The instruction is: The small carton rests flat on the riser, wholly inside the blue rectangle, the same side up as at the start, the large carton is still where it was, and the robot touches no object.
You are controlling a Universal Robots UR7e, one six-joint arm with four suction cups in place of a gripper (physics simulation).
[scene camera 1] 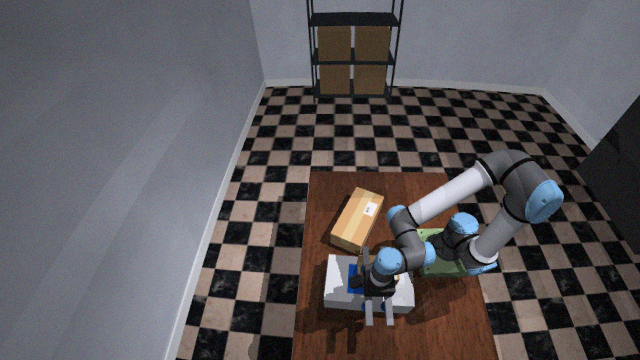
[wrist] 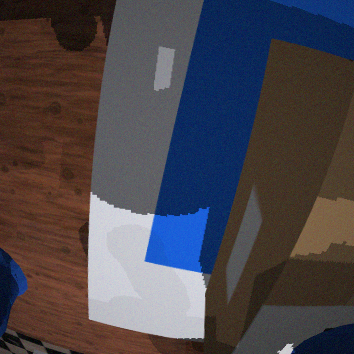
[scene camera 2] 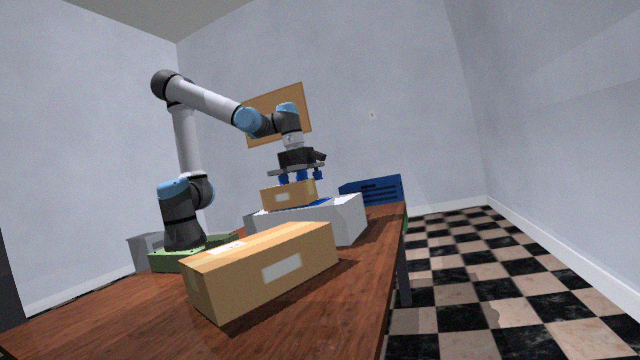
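Pixels of known places: hand, tool point: [wrist: 163,242]; arm's base, link origin: [scene camera 1: 447,246] [scene camera 2: 186,245].
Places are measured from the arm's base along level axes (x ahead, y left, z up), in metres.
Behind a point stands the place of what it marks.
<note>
The small carton [scene camera 1: 361,263] {z 0.140, x 0.395, y 0.225 m} [scene camera 2: 285,196] {z 0.102, x 0.348, y 0.177 m} [wrist: 295,125] {z 0.115, x 0.369, y 0.289 m} hangs level under the suction cups of my gripper [scene camera 1: 376,287] {z 0.125, x 0.327, y 0.310 m} [scene camera 2: 301,175], which holds it. It is at or very slightly above the top of the white riser [scene camera 1: 336,280] {z 0.060, x 0.480, y 0.287 m} [scene camera 2: 345,225] {z -0.002, x 0.535, y 0.178 m} [wrist: 120,280] {z 0.060, x 0.223, y 0.314 m}; I cannot tell whether they touch. The blue rectangle [scene camera 1: 353,285] [scene camera 2: 320,202] {z 0.060, x 0.423, y 0.249 m} [wrist: 215,125] {z 0.060, x 0.345, y 0.299 m} shows beside the carton. In the wrist view the carton's near end reaches past the rectangle's near end. The gripper hides much of both from above. The large carton [scene camera 1: 355,220] {z 0.039, x 0.459, y -0.031 m} [scene camera 2: 270,270] {z -0.005, x 0.519, y -0.117 m} lies flat on the table, apart from the gripper.
The wooden table [scene camera 1: 330,182] {z -0.060, x 0.653, y -0.321 m} [scene camera 2: 360,300] {z -0.060, x 0.688, y -0.100 m} carries the green robot base plate [scene camera 1: 442,270] {z -0.001, x 0.026, y 0.126 m} [scene camera 2: 165,262] {z -0.027, x 0.022, y -0.100 m}. A blue crate [scene camera 2: 385,190] stands beyond the riser. A shelf rack [scene camera 1: 355,20] with boxes stands at the far wall. A grey box [scene camera 2: 140,250] is behind the base.
</note>
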